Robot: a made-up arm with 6 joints.
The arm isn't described. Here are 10 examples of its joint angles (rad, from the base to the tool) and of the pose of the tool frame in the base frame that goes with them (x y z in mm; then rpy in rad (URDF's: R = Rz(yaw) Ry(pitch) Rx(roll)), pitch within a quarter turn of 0, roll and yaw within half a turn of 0).
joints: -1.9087 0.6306 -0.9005 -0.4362 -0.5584 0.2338
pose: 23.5 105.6 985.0 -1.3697 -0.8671 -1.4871
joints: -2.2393 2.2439 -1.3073 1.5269 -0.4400 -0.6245
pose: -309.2 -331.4 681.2 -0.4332 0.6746 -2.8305
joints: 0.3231 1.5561 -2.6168 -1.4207 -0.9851 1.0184
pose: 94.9 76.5 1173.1 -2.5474 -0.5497 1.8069
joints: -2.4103 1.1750 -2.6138 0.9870 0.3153 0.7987
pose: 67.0 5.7 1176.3 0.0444 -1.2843 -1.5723
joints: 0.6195 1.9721 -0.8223 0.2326 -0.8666 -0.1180
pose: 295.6 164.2 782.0 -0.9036 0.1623 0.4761
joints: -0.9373 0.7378 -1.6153 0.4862 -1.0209 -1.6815
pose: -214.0 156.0 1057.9 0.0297 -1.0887 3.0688
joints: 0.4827 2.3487 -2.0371 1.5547 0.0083 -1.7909
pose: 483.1 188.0 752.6 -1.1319 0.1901 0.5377
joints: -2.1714 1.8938 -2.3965 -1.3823 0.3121 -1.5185
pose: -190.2 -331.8 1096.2 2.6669 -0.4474 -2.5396
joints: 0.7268 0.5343 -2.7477 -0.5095 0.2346 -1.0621
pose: -391.9 -370.0 970.3 0.5481 -1.0783 -2.2678
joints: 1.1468 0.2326 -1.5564 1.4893 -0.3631 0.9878
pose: -186.3 -375.8 943.7 2.8018 -1.1311 -0.1159
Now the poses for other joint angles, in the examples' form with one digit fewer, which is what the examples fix.
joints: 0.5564 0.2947 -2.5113 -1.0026 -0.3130 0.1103
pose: -499 -312 889 1.607 -0.626 -2.983
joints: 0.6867 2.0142 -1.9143 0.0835 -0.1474 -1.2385
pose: 342 237 967 -2.068 -0.118 0.730
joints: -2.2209 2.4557 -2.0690 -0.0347 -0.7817 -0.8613
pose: -382 -447 790 -1.836 -0.480 -2.129
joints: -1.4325 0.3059 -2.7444 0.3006 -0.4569 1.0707
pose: -83 555 867 -2.735 -0.129 1.876
